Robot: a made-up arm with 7 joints.
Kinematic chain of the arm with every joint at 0, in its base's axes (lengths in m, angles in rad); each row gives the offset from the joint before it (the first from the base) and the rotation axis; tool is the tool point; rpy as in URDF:
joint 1: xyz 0 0 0.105 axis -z
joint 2: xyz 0 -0.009 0.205 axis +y
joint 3: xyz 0 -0.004 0.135 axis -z
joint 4: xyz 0 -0.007 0.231 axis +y
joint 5: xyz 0 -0.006 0.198 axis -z
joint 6: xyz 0 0 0.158 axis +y
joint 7: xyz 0 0 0.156 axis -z
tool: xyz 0 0 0 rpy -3.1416 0 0
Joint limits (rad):
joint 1: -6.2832..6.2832
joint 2: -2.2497..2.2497
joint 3: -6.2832..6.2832
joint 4: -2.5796..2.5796
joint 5: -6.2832..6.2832
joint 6: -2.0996..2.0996
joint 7: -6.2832..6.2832
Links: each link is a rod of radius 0.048 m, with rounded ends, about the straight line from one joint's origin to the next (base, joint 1, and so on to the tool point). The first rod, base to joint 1, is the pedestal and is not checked.
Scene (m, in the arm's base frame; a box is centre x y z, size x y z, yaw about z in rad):
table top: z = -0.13
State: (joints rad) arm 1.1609 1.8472 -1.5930 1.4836 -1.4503 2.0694 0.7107
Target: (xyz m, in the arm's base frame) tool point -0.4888 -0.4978 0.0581
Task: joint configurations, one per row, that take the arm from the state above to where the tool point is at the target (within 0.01 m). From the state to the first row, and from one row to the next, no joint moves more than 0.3 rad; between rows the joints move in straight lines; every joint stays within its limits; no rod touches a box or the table.
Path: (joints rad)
1: 1.4160 1.9069 -1.6516 1.2789 -1.5359 1.9492 0.7107
2: 1.6711 1.9666 -1.7103 1.0743 -1.6216 1.8289 0.7107
3: 1.9262 2.0263 -1.7689 0.8696 -1.7072 1.7087 0.7107
4: 2.1813 2.0860 -1.8276 0.6649 -1.7929 1.5884 0.7107
5: 2.4363 2.1457 -1.8862 0.4603 -1.8785 1.4682 0.7107

